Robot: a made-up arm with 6 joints. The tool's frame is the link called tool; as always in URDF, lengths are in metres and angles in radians. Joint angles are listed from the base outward. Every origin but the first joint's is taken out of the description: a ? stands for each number. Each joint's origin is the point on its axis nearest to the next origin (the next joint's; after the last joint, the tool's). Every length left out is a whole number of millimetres.
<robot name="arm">
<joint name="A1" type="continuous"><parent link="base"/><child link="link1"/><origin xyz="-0.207 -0.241 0.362" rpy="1.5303 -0.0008 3.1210"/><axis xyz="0 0 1"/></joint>
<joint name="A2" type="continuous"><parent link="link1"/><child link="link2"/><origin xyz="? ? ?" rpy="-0.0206 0.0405 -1.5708"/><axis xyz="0 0 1"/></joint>
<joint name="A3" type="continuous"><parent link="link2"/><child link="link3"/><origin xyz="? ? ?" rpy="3.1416 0.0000 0.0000"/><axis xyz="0 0 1"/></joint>
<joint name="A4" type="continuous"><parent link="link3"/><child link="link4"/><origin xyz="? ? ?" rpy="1.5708 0.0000 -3.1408"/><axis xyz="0 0 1"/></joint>
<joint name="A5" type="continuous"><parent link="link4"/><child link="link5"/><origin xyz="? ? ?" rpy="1.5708 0.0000 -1.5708"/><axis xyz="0 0 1"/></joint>
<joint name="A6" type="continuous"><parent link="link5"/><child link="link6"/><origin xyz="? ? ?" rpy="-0.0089 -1.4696 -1.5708"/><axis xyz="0 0 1"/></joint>
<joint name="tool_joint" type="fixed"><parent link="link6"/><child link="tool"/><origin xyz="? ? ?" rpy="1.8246 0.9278 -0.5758"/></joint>
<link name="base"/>
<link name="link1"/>
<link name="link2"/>
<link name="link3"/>
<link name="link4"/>
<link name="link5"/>
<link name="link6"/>
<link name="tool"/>
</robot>
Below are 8 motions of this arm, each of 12 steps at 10 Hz.
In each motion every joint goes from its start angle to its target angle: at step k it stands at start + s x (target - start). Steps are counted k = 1, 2, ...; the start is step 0. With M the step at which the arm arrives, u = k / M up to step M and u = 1 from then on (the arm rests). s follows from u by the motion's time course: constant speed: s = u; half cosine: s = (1 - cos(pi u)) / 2; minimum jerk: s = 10 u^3 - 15 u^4 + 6 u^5.
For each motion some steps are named. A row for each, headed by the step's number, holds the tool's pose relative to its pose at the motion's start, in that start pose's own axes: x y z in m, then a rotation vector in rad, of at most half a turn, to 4 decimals.
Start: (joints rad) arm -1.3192 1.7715 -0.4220 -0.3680 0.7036 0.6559
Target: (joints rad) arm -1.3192 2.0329 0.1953 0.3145 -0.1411 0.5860
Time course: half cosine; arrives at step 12
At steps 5, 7, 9, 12:
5: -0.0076 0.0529 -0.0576 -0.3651 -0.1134 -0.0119
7: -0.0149 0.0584 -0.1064 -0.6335 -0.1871 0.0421
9: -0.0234 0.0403 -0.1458 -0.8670 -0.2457 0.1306
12: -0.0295 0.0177 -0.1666 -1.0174 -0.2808 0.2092

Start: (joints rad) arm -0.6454 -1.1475 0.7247 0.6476 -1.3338 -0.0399
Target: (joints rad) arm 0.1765 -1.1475 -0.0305 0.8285 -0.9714 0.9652
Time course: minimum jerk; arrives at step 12
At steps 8, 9, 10, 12:
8: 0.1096 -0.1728 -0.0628 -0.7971 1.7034 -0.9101
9: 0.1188 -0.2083 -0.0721 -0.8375 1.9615 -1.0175
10: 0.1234 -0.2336 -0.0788 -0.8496 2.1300 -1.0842
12: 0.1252 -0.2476 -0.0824 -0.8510 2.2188 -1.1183

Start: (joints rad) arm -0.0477 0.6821 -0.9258 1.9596 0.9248 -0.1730
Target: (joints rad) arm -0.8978 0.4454 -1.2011 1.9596 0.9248 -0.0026
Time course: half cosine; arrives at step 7
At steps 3, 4, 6, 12:
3: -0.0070 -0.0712 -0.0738 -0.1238 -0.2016 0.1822
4: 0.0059 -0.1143 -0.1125 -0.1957 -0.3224 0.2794
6: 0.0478 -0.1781 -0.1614 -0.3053 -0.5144 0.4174
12: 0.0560 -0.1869 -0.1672 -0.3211 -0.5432 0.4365

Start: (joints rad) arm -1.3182 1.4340 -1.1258 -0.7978 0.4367 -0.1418
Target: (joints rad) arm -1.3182 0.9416 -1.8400 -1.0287 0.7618 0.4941
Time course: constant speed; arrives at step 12
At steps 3, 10, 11, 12:
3: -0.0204 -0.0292 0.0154 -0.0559 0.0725 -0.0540
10: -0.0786 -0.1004 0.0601 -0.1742 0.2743 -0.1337
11: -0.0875 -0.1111 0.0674 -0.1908 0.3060 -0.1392
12: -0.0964 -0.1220 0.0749 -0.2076 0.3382 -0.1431

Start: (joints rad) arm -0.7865 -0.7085 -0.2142 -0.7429 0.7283 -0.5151
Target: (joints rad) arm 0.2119 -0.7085 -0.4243 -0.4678 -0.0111 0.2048
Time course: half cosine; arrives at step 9
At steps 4, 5, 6, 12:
4: -0.0297 -0.1123 -0.1324 -0.5052 -0.3872 0.3738
5: 0.0144 -0.1788 -0.1813 -0.7416 -0.5893 0.4505
6: 0.0830 -0.2406 -0.2097 -0.9654 -0.7986 0.4730
12: 0.2216 -0.3204 -0.2073 -1.2932 -1.1501 0.4058

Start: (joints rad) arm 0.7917 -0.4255 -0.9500 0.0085 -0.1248 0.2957
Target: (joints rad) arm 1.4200 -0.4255 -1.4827 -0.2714 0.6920 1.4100
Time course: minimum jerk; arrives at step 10
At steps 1, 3, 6, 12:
1: 0.0031 0.0015 -0.0011 -0.0050 0.0054 -0.0134
3: 0.0545 0.0238 -0.0182 -0.0745 0.1095 -0.2482
6: 0.1735 0.0699 -0.0501 -0.0381 0.5067 -0.8684
12: 0.2130 0.0918 -0.0678 0.1386 0.7238 -1.0615

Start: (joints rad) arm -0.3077 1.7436 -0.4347 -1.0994 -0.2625 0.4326
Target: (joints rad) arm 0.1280 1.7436 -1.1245 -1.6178 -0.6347 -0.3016
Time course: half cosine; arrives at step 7
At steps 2, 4, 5, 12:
2: -0.0415 0.0449 -0.0809 0.0229 -0.3618 0.0337
4: -0.0792 0.1091 -0.2845 0.0165 -1.1380 0.2991
5: -0.0708 0.1180 -0.3868 -0.0193 -1.4662 0.5176
12: -0.0462 0.1110 -0.4825 -0.0756 -1.7357 0.7776

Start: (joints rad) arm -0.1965 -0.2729 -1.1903 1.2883 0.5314 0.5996
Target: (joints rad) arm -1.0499 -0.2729 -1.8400 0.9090 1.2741 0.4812
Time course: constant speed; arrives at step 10
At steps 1, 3, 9, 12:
1: 0.0147 -0.0342 -0.0062 0.0600 0.0333 0.0204
3: 0.0529 -0.1065 -0.0149 0.1743 0.1065 0.0643
9: 0.2341 -0.3298 -0.0087 0.4629 0.3776 0.2077
12: 0.2728 -0.3641 -0.0028 0.5020 0.4302 0.2315

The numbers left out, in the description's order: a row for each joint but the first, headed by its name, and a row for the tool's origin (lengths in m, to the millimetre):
A2: -0.243 -0.201 0.000
A3: 0.078 0.051 0.000
A4: 0.012 0.048 0.000
A5: 0.163 0.008 0.000
A6: -0.357 0.253 0.000
tool: 0.159 0.102 0.000

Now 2 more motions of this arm.
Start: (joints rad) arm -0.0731 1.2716 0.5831 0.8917 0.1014 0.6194
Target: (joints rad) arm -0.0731 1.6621 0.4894 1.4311 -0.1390 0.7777
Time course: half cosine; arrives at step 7
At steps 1, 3, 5, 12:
1: 0.0044 0.0065 0.0019 -0.0239 0.0194 -0.0224
3: 0.0389 0.0446 0.0151 -0.1853 0.1709 -0.1562
5: 0.0894 0.0768 0.0318 -0.3764 0.3995 -0.2688
12: 0.1135 0.0857 0.0393 -0.4559 0.5122 -0.2974

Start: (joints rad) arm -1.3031 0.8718 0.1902 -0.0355 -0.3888 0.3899
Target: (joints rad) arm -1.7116 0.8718 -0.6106 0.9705 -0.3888 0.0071
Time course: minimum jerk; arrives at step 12
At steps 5, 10, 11, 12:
5: 0.0435 0.0645 -0.0066 -0.2004 0.1371 -0.0207
10: 0.1382 0.1209 -0.0966 -0.4828 0.4666 -0.0997
11: 0.1426 0.1211 -0.1031 -0.4939 0.4851 -0.1051
12: 0.1434 0.1211 -0.1042 -0.4957 0.4883 -0.1061

